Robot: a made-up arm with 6 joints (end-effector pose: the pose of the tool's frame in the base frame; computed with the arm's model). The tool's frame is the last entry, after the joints. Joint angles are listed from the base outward.
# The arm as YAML. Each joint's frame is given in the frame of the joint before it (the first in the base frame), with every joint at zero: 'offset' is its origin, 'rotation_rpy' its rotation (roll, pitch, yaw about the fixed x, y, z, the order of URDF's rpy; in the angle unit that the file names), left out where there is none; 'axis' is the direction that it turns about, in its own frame. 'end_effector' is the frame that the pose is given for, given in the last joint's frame.
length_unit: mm
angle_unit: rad
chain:
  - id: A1
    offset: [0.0, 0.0, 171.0]
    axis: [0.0, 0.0, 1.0]
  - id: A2
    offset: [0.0, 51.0, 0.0]
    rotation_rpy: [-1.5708, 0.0, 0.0]
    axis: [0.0, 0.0, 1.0]
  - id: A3
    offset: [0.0, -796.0, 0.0]
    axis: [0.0, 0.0, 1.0]
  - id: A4
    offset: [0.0, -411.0, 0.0]
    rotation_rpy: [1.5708, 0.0, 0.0]
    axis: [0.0, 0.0, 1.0]
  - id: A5
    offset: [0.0, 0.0, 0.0]
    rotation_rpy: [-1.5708, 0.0, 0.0]
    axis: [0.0, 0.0, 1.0]
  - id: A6
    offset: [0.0, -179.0, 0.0]
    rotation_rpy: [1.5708, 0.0, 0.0]
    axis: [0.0, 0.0, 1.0]
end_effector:
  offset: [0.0, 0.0, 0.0]
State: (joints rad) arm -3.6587 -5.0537 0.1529 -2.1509 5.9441 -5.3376
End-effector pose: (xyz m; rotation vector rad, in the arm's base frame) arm -1.2022 0.5678 0.5140 -1.5221 -0.8282 1.2840
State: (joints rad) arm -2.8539 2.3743 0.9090 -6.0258 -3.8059 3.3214
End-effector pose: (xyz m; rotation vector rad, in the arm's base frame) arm -0.3695 -0.1918 -0.6542 0.0739 0.5242 0.2171
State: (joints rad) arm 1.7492 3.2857 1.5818 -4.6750 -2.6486 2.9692
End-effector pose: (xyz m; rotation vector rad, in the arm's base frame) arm 0.0977 -0.3523 -0.5745 0.0409 2.0955 1.7782
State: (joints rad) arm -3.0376 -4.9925 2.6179 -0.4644 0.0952 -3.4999
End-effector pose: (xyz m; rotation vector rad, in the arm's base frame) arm -0.3388 -0.0790 -0.0226 -1.0505 2.0572 -0.3217
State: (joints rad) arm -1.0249 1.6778 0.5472 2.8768 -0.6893 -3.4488
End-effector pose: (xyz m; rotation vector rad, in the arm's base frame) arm 0.6206 -0.9807 -0.3354 0.8018 2.9427 -0.4444
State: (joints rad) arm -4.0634 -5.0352 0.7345 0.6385 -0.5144 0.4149
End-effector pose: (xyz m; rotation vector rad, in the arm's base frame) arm -0.7861 1.0387 0.2615 -0.9410 1.8771 2.1151
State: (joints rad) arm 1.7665 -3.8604 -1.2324 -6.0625 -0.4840 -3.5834
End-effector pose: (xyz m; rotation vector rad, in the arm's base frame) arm -0.2310 0.9968 -0.1412 -0.5211 -0.6185 -1.5792
